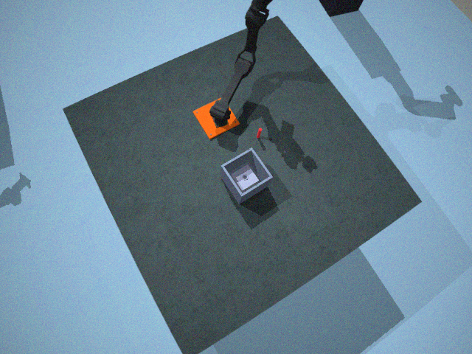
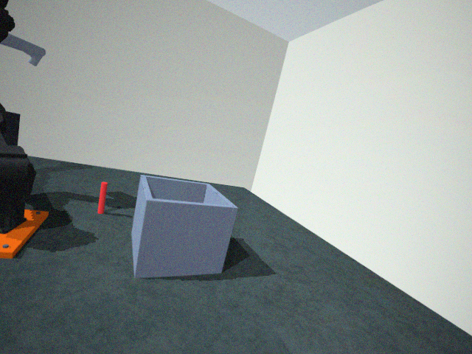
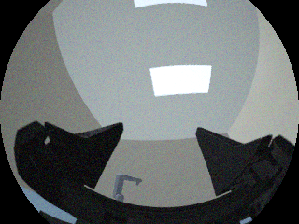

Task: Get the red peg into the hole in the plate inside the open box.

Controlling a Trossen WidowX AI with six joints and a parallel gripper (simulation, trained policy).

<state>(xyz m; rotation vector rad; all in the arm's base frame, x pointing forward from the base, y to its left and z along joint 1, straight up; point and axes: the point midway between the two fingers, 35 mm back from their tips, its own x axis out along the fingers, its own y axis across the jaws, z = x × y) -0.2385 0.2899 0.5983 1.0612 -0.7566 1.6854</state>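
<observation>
The red peg is 60 cm below my gripper tip, 38 cm ahead of it and 16 cm to the right of it. Round my gripper tip: grey plate 60 cm below, 57 cm ahead, 31 cm to the right.
</observation>
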